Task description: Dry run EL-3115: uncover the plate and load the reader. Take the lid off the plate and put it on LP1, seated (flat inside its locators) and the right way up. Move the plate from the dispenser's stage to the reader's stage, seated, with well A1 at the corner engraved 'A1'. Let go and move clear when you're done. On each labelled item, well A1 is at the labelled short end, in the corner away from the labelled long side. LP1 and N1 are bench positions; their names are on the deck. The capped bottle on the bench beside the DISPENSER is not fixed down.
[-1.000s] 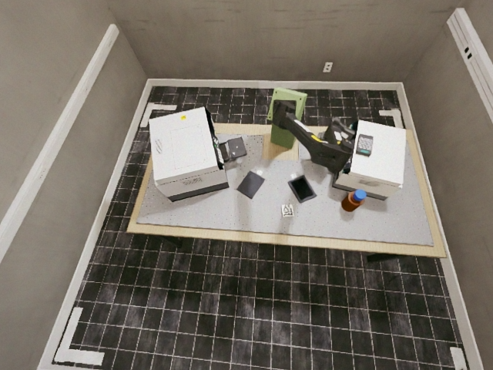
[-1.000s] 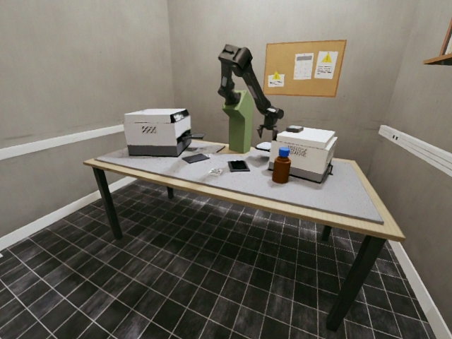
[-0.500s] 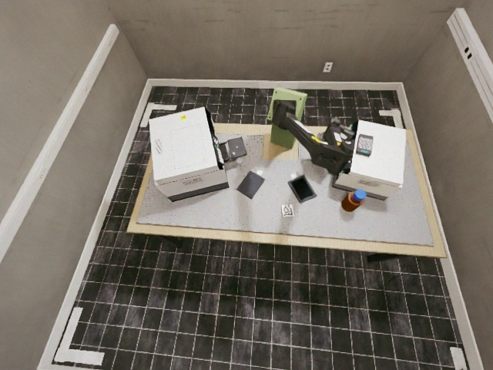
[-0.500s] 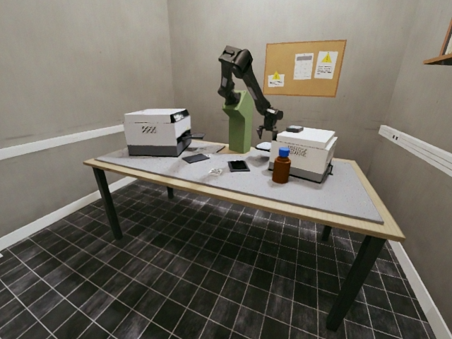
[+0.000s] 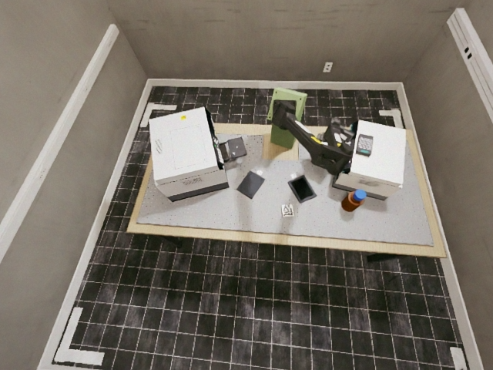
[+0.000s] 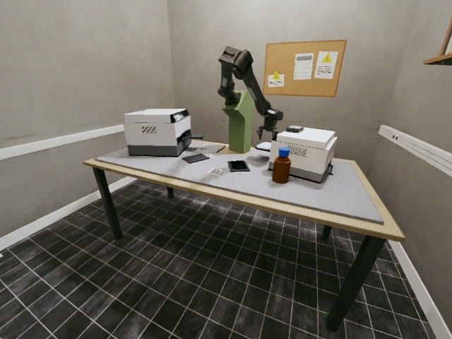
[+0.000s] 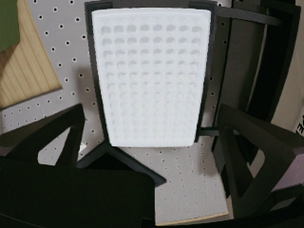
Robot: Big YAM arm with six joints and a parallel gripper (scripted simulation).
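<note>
Right now my hand is 4 cm above the white well plate. The rest, counted from my hand: brown capped bottle 32 cm ahead, 14 cm to the left, 3 cm below; then dark flat lid 22 cm ahead, 13 cm to the right, 13 cm below.
</note>
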